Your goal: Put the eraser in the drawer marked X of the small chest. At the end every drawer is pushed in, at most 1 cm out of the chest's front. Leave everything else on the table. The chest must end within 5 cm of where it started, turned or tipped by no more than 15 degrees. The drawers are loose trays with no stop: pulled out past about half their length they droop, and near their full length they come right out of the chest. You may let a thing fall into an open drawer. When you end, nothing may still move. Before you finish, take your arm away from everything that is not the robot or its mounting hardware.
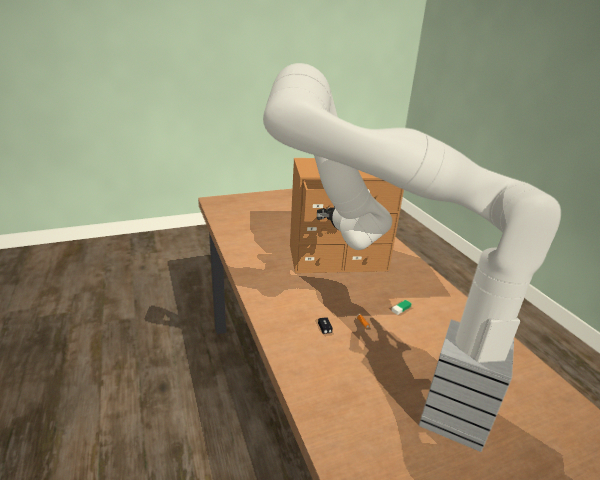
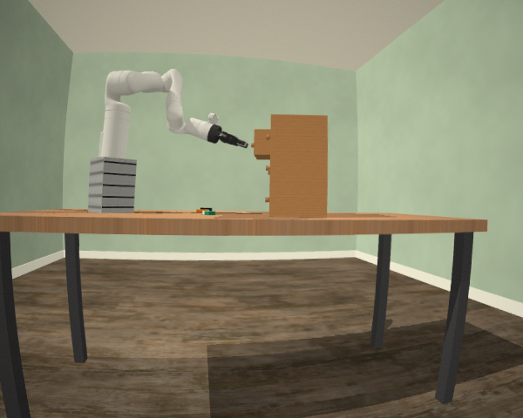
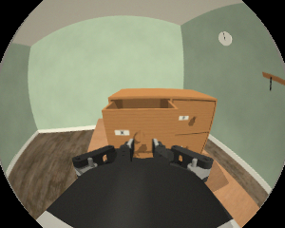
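The white eraser lies 27 cm below my hand, 20 cm to the right of it and 10 cm behind it. Round my hand: black block (27 cm below, 16 cm behind, 4 cm to the left); orange pencil stub (27 cm below, 14 cm behind, 7 cm to the right).
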